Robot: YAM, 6 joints.
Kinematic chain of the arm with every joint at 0, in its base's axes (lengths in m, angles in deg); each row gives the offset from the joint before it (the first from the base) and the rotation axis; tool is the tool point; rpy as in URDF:
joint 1: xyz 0 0 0.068 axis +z
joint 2: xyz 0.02 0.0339 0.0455 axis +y
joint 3: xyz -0.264 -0.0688 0 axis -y
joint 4: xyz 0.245 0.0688 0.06 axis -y
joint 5: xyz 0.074 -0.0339 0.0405 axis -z
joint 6: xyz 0.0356 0 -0.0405 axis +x
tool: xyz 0 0 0 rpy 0 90 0
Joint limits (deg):
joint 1: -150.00..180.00
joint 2: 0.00..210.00
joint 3: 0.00..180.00
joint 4: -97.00..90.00
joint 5: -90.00..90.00
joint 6: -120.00..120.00
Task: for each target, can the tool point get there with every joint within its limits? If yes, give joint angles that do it. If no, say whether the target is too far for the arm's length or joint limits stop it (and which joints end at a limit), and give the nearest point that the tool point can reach.
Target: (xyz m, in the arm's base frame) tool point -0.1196 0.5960 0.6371
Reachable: no: too far | nearest point -0.0959 0.4778 0.5297 | short by 0.161 m
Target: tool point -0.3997 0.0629 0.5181
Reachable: yes | joints -5.35 28.99 150.10 -22.42 -45.41 -29.43
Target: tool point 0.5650 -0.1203 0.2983
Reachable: yes | joints -11.39 147.84 128.13 59.92 10.30 32.97
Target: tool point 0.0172 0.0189 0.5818
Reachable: yes | joints -116.13 40.03 75.13 59.28 -11.59 63.82
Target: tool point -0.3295 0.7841 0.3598
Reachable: no: too far | nearest point -0.2402 0.5716 0.2914 | short by 0.240 m
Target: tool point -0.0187 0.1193 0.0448
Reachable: yes | joints 109.37 95.33 14.46 -22.68 38.00 -96.08
